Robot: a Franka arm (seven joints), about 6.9 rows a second.
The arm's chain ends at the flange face. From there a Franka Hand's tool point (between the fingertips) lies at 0.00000 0.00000 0.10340 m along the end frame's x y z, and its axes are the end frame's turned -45 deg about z.
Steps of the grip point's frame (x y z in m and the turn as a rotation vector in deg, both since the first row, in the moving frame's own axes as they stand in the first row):
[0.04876, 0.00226, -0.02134, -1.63, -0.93, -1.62]
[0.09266, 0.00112, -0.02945, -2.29, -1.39, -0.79]
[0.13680, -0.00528, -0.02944, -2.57, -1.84, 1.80]
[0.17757, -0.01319, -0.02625, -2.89, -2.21, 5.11]
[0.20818, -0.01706, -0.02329, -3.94, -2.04, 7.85]
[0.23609, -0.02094, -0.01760, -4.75, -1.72, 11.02]
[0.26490, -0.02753, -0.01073, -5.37, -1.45, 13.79]
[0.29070, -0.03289, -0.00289, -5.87, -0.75, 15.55]
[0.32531, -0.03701, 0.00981, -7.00, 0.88, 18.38]
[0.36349, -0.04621, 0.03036, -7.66, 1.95, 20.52]
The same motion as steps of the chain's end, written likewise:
[0.03514, -0.03613, -0.02128, -1.81, 0.49, -1.62]
[0.06513, -0.06941, -0.02934, -2.60, 0.64, -0.79]
[0.09216, -0.10610, -0.02928, -3.12, 0.52, 1.80]
[0.11566, -0.14142, -0.02604, -3.61, 0.48, 5.11]
[0.13325, -0.16703, -0.02298, -4.23, 1.34, 7.85]
[0.14909, -0.19031, -0.01720, -4.57, 2.14, 11.02]
[0.16394, -0.21598, -0.01025, -4.82, 2.77, 13.79]
[0.17700, -0.23802, -0.00234, -4.68, 3.62, 15.55]
[0.19524, -0.26545, 0.01059, -4.33, 5.57, 18.38]
[0.21368, -0.29898, 0.03133, -4.04, 6.80, 20.52]

